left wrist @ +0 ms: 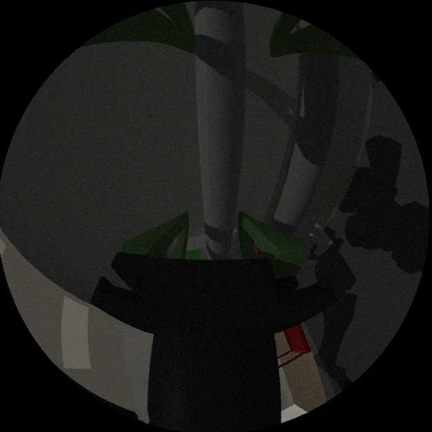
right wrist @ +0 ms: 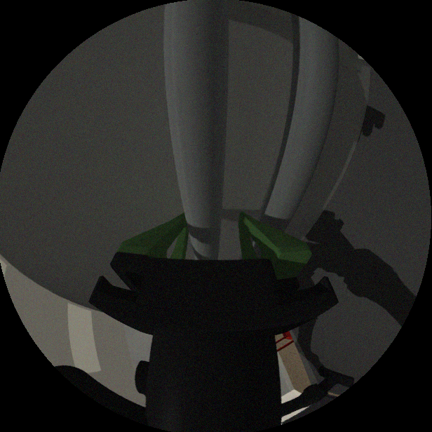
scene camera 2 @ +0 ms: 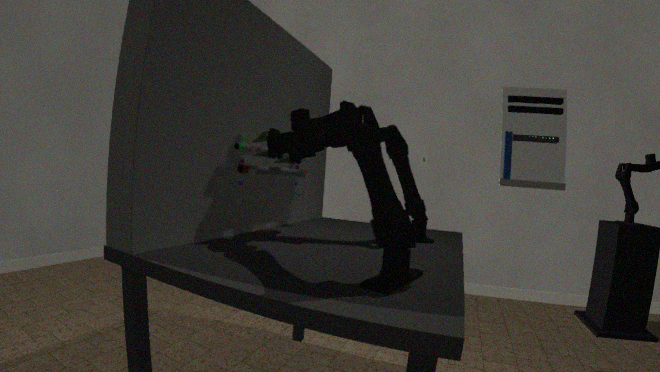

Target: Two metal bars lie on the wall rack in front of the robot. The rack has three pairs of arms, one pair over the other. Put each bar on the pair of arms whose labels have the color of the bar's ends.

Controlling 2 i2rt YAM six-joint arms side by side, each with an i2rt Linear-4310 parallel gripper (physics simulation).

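Places are measured from the left arm's base along level axes (x ahead, y left, z up), in centimetres.
Where they show: left arm's base, link origin: (scene camera 2: pixel 394 280); right arm's base, link origin: (scene camera 2: pixel 417 238).
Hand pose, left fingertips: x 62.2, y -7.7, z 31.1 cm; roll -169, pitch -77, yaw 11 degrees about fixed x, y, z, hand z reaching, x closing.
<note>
Each offset is from my left fingertips to the top centre of the thing. "*": to the spot under its first point. Level surfaces: height alone.
A bar with green ends {* dx -5.1, dy +9.6, dz +0.1 cm} (scene camera 2: pixel 240 145) (left wrist: pixel 222 125) (right wrist: pixel 196 125) lies along the upper level of the wall rack, with a green label (left wrist: pixel 193 254) near it. A bar with red ends {dx +2.2, dy -15.3, dz -5.9 cm} (scene camera 2: pixel 280 169) (left wrist: pixel 296 185) (right wrist: pixel 315 125) lies one level lower, beside red labels. The lowest pair has blue labels {* dx -1.6, dy +5.8, dz -12.6 cm} (scene camera 2: pixel 240 183). My left gripper (left wrist: pixel 212 216) is partly open, with the green-ended bar between its spread green fingers. My right gripper (right wrist: pixel 213 217) is also partly open around that bar, which sits close to one finger. In the scene view the arms hide parts of the bars and rack.
The upright grey panel (scene camera 2: pixel 225 75) stands at the back of the table {dz -31.1 cm} (scene camera 2: pixel 340 270) and carries the rack. Dark arm shadows fall on both. A board (scene camera 2: pixel 535 160) hangs on the room wall, and a dark pedestal (scene camera 2: pixel 605 270) with another arm stands far right.
</note>
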